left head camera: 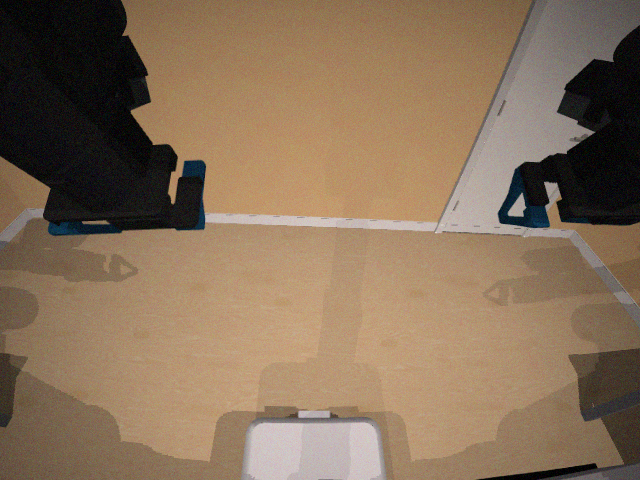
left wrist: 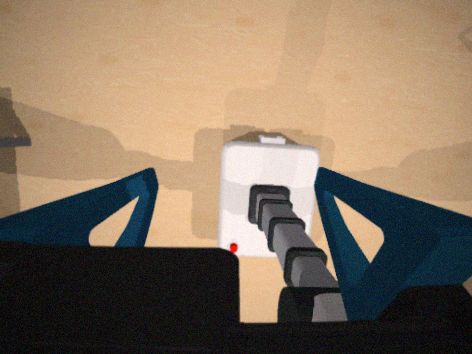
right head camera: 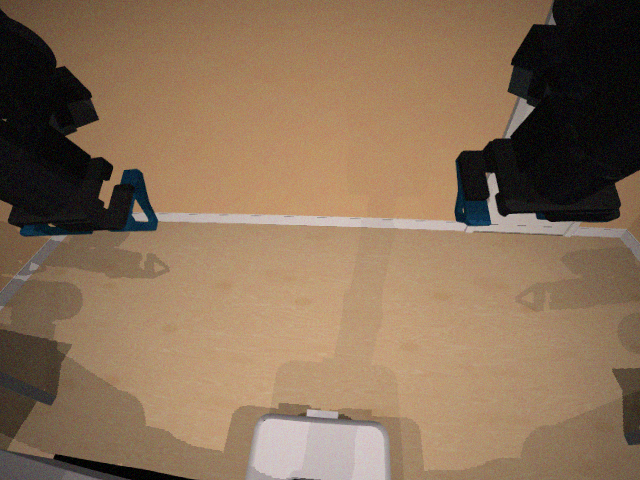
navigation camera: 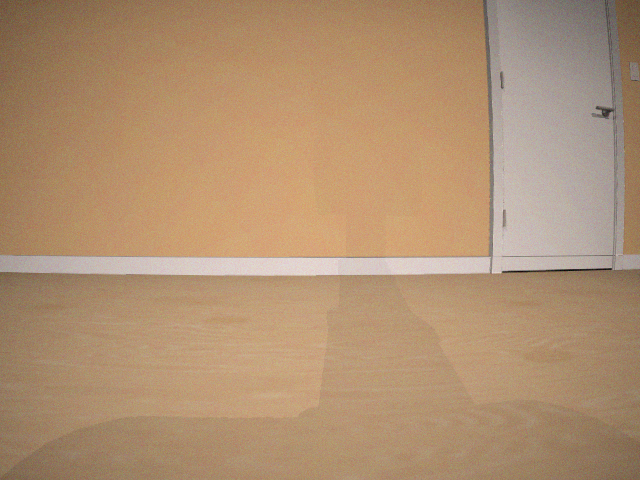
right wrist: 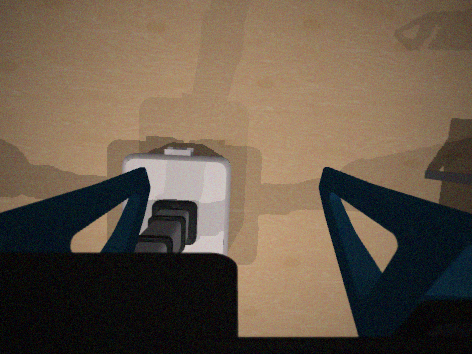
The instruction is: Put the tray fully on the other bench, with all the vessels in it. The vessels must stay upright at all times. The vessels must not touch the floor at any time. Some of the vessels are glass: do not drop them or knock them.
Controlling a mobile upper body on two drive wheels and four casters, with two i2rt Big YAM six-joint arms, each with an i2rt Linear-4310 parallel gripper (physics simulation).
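Frame: origin at the left arm's base, x ahead, y left, z up, level; centimetres.
Seen in the pictures: left gripper, fingertip midpoint: (left head camera: 161,225) (left wrist: 236,176) (right head camera: 123,227); right gripper, fingertip midpoint: (left head camera: 531,217) (right head camera: 497,214) (right wrist: 234,177).
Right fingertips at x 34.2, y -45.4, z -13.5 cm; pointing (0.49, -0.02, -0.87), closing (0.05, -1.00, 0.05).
Observation:
A point is followed by its place in that frame.
The tray, the vessels and the bench tops do not show in any view. My left gripper (left head camera: 126,228) (right head camera: 103,227) {y -0.1, x 31.9, z -15.0 cm} (left wrist: 236,176) {y -0.1, x 31.9, z -15.0 cm} is open, with its two blue fingers wide apart and no thing between them. My right gripper (left head camera: 550,219) {y -45.4, x 34.2, z -13.5 cm} (right head camera: 509,218) {y -45.4, x 34.2, z -13.5 cm} (right wrist: 234,177) {y -45.4, x 34.2, z -13.5 cm} is open too, its blue fingers wide apart with no thing between them. Both hang high above the floor, one at each side of the head views. Grey bars (left head camera: 615,405) (right head camera: 26,387) (left wrist: 15,142) (right wrist: 450,175), perhaps bench legs, show at the picture edges beside dark shadows.
An orange wall (left head camera: 330,103) {y -28.6, x 170.4, z -47.3 cm} (right head camera: 310,103) {y -7.6, x 170.5, z -48.0 cm} (navigation camera: 232,129) {y 10.5, x 170.6, z -70.3 cm} with a white baseboard (left head camera: 310,221) {y -21.2, x 169.2, z -135.9 cm} (right head camera: 289,219) {y 13.5, x 169.2, z -135.2 cm} (navigation camera: 180,265) {y 35.2, x 169.4, z -136.3 cm} stands ahead. A closed white door (left head camera: 516,129) {y -146.1, x 168.0, z -50.2 cm} (navigation camera: 558,155) {y -164.4, x 167.8, z -76.6 cm} is at the right. My white base (left head camera: 273,449) {y -7.4, x 20.7, z -115.0 cm} (right head camera: 279,449) {y -7.8, x 19.4, z -115.0 cm} (left wrist: 245,165) {y -8.9, x 20.2, z -115.0 cm} (right wrist: 215,180) {y -41.2, x 21.1, z -115.0 cm} stands on the wooden floor (left head camera: 232,320) {y 23.2, x 87.1, z -140.9 cm} (navigation camera: 155,361) {y 1.3, x 77.9, z -141.0 cm}.

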